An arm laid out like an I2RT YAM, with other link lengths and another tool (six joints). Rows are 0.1 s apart.
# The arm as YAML. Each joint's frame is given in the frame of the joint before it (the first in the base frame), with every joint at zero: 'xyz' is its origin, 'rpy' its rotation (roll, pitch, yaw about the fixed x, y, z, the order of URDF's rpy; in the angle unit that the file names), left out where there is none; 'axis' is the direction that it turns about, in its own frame. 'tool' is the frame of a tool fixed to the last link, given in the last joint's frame.
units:
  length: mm
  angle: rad
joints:
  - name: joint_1
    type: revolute
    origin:
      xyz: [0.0, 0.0, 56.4]
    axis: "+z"
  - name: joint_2
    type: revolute
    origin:
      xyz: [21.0, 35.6, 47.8]
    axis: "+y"
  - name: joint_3
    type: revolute
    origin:
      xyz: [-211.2, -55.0, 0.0]
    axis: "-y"
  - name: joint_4
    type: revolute
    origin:
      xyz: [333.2, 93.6, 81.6]
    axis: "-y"
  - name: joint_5
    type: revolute
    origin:
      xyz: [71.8, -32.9, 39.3]
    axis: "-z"
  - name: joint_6
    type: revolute
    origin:
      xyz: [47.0, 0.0, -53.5]
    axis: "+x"
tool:
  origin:
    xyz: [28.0, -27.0, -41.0]
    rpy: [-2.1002, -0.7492, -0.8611]
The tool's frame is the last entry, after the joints.
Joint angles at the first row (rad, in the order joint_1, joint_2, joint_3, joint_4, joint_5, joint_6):
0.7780, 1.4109, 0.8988, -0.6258, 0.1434, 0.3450
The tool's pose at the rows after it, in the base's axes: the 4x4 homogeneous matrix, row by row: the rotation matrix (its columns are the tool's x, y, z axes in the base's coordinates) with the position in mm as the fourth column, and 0 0 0 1 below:
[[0.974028, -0.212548, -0.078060, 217.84], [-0.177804, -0.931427, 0.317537, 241.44], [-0.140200, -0.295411, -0.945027, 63.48], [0, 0, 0, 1]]
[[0.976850, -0.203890, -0.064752, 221.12], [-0.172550, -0.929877, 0.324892, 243.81], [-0.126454, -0.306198, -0.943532, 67.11], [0, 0, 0, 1]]
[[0.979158, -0.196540, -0.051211, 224.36], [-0.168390, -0.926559, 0.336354, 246.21], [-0.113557, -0.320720, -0.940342, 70.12], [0, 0, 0, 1]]
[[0.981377, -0.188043, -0.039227, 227.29], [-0.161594, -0.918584, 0.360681, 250.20], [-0.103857, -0.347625, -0.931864, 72.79], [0, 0, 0, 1]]
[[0.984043, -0.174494, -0.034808, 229.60], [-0.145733, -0.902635, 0.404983, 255.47], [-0.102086, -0.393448, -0.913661, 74.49], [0, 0, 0, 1]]
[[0.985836, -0.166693, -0.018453, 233.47], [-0.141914, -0.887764, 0.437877, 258.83], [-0.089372, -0.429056, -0.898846, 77.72], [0, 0, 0, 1]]
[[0.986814, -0.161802, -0.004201, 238.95], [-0.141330, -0.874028, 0.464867, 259.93], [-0.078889, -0.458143, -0.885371, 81.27], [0, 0, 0, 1]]
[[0.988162, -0.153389, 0.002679, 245.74], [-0.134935, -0.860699, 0.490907, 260.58], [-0.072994, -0.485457, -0.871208, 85.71], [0, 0, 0, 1]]
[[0.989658, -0.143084, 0.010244, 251.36], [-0.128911, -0.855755, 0.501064, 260.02], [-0.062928, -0.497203, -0.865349, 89.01], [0, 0, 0, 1]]
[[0.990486, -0.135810, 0.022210, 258.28], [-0.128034, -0.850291, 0.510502, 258.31], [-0.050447, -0.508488, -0.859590, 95.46], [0, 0, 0, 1]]
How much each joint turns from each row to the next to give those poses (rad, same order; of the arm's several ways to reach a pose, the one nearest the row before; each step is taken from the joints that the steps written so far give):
-0.0003, 0.0092, 0.0081, 0.0046, -0.0034, -0.0047
-0.0003, 0.0013, 0.0115, 0.0076, 0.0026, -0.0065
-0.0011, 0.0002, 0.0085, 0.0118, 0.0001, -0.0043
0.0002, -0.0015, 0.0062, 0.0209, -0.0095, 0.0007
-0.0007, -0.0080, -0.0027, 0.0347, -0.0301, 0.0038
-0.0042, -0.0082, 0.0002, 0.0297, -0.0136, 0.0032
-0.0115, -0.0066, 0.0025, 0.0229, -0.0148, -0.0014
-0.0157, -0.0021, 0.0091, 0.0168, -0.0236, -0.0075
-0.0122, 0.0002, 0.0081, 0.0093, -0.0112, -0.0135
-0.0163, -0.0025, 0.0146, 0.0011, -0.0094, -0.0137

